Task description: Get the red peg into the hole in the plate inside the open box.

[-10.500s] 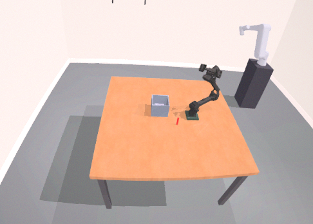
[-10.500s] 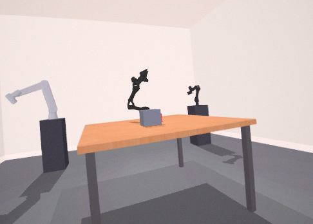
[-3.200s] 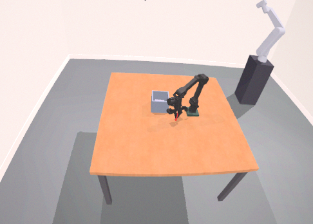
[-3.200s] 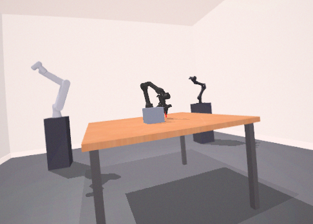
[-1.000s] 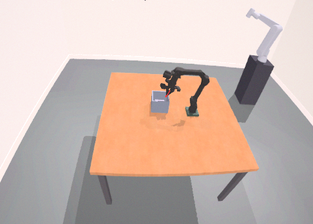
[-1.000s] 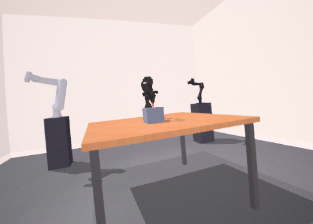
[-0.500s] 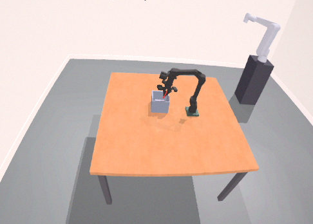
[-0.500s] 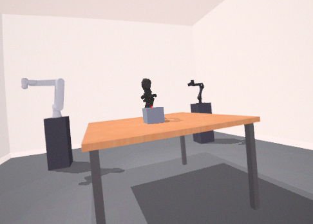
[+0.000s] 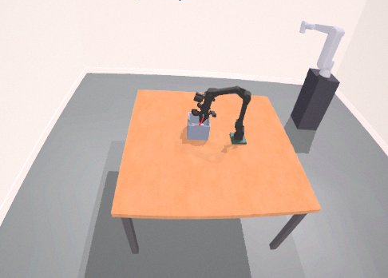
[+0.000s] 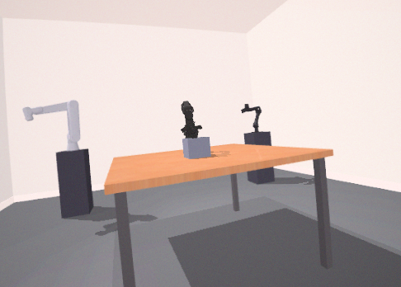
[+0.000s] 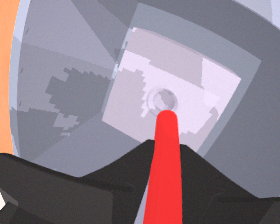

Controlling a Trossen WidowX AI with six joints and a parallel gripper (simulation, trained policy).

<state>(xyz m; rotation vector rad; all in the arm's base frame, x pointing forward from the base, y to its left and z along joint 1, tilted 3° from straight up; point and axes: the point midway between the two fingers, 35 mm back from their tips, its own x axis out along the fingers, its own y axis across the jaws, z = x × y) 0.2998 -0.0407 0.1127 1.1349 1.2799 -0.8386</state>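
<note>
The red peg is 10 mm above my gripper tip.
</note>
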